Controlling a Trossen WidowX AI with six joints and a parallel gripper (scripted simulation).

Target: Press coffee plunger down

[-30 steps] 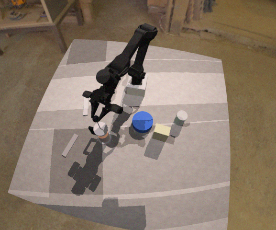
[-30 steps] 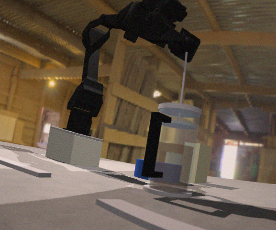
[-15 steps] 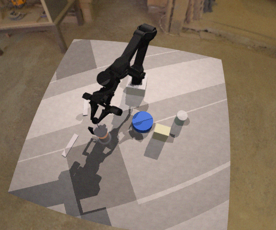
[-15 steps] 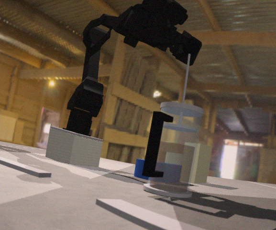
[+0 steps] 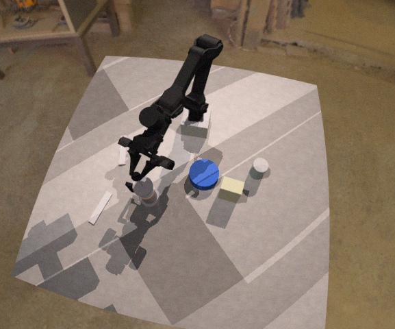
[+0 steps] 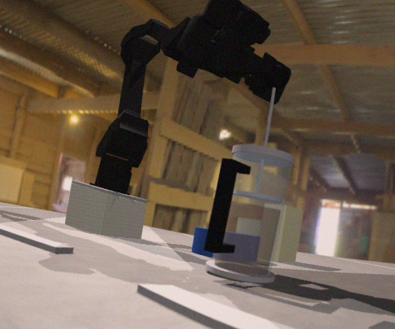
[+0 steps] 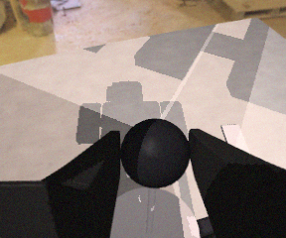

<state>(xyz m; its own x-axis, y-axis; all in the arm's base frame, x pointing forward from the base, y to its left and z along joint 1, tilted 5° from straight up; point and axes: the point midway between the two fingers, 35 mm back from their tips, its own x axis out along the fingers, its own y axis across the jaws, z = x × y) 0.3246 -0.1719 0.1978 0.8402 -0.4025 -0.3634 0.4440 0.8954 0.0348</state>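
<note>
Now: the glass coffee press 12 cm below my gripper tip, 2 cm behind it and 1 cm to the right of it. Round my gripper tip: blue round disc: 22 cm to the left, 22 cm below, 12 cm behind; then grey-green cup: 45 cm to the left, 20 cm below, 14 cm behind.
</note>
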